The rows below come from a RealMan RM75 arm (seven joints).
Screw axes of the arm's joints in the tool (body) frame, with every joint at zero. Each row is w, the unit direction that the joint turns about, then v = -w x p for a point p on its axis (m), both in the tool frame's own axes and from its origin. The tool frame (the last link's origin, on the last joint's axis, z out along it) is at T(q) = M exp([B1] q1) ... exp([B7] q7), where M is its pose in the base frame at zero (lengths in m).
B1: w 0 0 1 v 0 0 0
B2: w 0 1 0 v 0.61 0 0
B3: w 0 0 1 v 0 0 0
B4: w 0 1 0 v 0.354 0 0
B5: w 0 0 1 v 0 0 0
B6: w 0 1 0 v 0.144 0 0
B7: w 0 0 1 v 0 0 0
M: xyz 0 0 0.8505 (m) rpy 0 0 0 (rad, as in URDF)
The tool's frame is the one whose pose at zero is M.
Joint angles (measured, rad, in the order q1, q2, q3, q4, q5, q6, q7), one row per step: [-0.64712 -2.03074 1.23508 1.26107 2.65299 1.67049 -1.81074]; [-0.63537 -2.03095 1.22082 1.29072 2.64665 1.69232 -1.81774]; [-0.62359 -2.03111 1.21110 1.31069 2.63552 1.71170 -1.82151]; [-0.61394 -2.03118 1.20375 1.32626 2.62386 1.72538 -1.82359]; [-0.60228 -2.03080 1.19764 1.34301 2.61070 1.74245 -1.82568]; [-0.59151 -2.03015 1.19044 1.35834 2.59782 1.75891 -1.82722]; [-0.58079 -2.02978 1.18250 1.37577 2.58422 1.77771 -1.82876]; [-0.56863 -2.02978 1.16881 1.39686 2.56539 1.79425 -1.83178]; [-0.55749 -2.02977 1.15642 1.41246 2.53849 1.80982 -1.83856]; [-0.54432 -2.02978 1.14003 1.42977 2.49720 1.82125 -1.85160]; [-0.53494 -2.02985 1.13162 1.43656 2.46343 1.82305 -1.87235]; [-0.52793 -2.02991 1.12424 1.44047 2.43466 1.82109 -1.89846]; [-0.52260 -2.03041 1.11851 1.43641 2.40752 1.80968 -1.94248]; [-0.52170 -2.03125 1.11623 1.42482 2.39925 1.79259 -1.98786]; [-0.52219 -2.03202 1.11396 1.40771 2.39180 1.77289 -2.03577]
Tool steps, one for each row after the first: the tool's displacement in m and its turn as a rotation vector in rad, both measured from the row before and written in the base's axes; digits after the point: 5 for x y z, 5 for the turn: [0.00087 -0.00284 0.00489 0.00932 -0.01192 0.00905]; [-0.00010 -0.00355 0.00281 0.00037 -0.01372 0.01010]; [0.00016 -0.00275 0.00202 0.00031 -0.01317 0.00597]; [-0.00021 -0.00364 0.00204 -0.00303 -0.01297 0.00745]; [-0.00026 -0.00340 0.00218 -0.00255 -0.01287 0.00719]; [0.00018 -0.00364 0.00240 -0.00329 -0.01351 0.00625]; [0.00074 -0.00328 0.00334 0.00432 -0.02120 0.00575]; [0.00127 -0.00343 0.00211 0.00093 -0.02875 0.00885]; [0.00259 -0.00318 0.00237 0.00794 -0.04436 0.01033]; [0.00187 -0.00184 0.00051 0.00873 -0.03655 0.01705]; [0.00170 -0.00094 0.00043 0.01209 -0.03279 0.02194]; [0.00113 0.00033 -0.00062 0.01984 -0.03552 0.04103]; [-0.00078 0.00174 -0.00134 0.02122 -0.01912 0.04754]; [-0.00131 0.00216 -0.00190 0.02100 -0.02014 0.05295]
